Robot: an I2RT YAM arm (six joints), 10 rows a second.
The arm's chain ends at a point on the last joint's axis. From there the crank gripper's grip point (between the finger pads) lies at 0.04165 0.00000 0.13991 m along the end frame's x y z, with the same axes.
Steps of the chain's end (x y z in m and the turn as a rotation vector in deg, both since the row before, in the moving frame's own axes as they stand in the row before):
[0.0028 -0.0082 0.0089 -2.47 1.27 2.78]
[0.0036 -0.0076 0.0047 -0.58 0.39 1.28]
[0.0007 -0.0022 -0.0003 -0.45 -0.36 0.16]
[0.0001 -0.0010 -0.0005 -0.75 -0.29 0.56]
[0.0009 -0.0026 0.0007 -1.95 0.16 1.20]
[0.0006 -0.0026 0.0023 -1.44 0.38 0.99]
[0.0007 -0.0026 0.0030 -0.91 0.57 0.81]
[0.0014 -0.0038 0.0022 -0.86 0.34 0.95]
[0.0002 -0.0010 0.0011 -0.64 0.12 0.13]
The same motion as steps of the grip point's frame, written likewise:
[0.0057 -0.0001 0.0078 -2.47 1.27 2.78]
[0.0045 -0.0052 0.0044 -0.58 0.39 1.28]
[-0.0002 -0.0010 0.0000 -0.45 -0.36 0.16]
[-0.0006 0.0012 -0.0003 -0.75 -0.29 0.56]
[0.0012 0.0030 0.0005 -1.95 0.16 1.20]
[0.0015 0.0016 0.0020 -1.44 0.38 0.99]
[0.0021 0.0002 0.0026 -0.91 0.57 0.81]
[0.0022 -0.0010 0.0019 -0.86 0.34 0.95]
[0.0005 0.0007 0.0010 -0.64 0.12 0.13]

